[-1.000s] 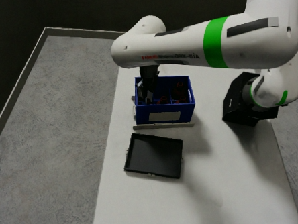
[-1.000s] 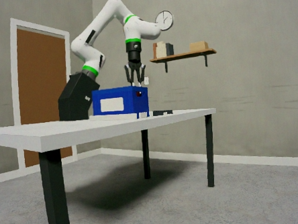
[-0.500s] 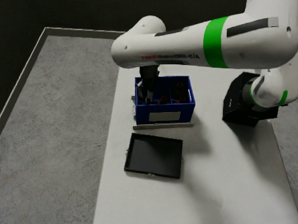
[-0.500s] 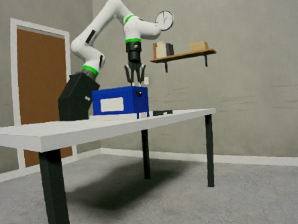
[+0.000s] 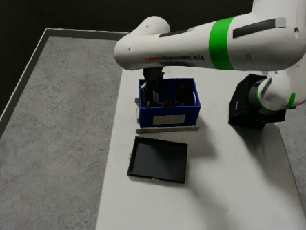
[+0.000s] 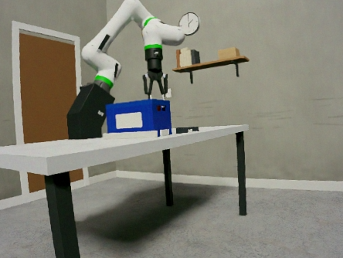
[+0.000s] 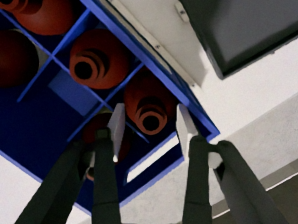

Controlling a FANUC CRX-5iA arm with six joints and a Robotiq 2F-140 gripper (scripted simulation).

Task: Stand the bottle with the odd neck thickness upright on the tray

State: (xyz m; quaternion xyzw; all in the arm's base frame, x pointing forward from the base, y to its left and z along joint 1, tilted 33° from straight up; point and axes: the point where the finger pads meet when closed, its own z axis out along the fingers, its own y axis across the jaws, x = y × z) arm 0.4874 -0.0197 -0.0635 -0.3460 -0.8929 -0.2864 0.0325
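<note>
The crate lies 8 cm behind my hand, 5 cm to the right of it and 9 cm below it. From my hand the other things lie so: dark tray: 4 cm behind, 21 cm to the left, 16 cm below.
</note>
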